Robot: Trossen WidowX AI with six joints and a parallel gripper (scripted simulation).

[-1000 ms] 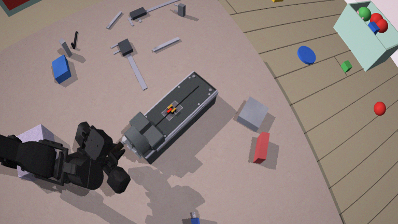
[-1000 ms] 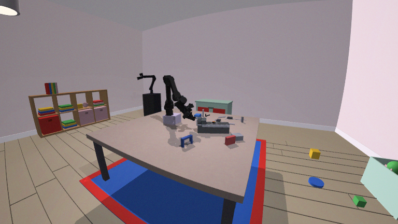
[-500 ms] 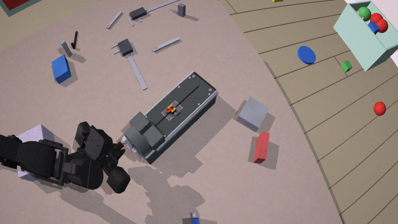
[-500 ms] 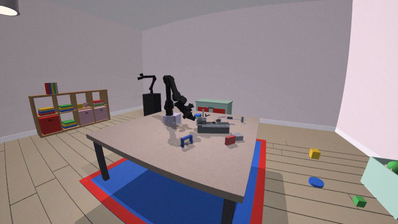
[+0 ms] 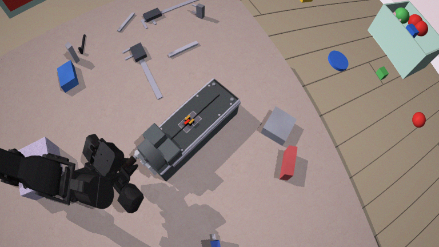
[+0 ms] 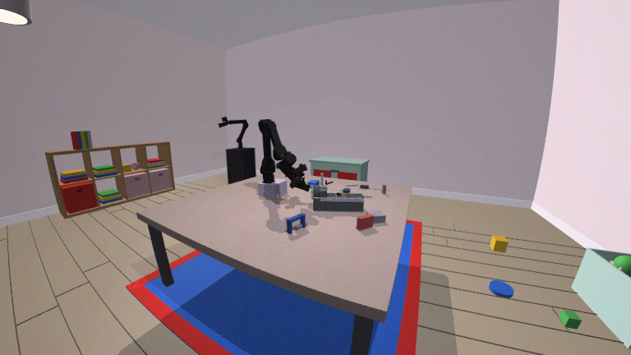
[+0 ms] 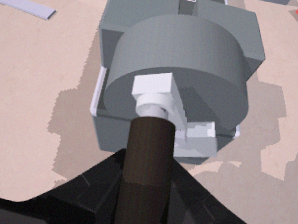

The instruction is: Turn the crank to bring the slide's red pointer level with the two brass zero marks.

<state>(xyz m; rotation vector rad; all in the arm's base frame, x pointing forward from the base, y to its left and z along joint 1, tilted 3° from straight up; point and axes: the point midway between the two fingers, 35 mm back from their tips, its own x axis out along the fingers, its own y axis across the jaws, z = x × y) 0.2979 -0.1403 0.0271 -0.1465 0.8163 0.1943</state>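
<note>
The dark brown crank handle lies 2 cm behind my gripper tip and 2 cm above it. Also, from my gripper tip: red pointer (16 cm ahead, 3 cm to the left, 1 cm below); then red block (32 cm ahead, 18 cm to the right, 7 cm below); then grey block (36 cm ahead, 8 cm to the right, 8 cm below).
</note>
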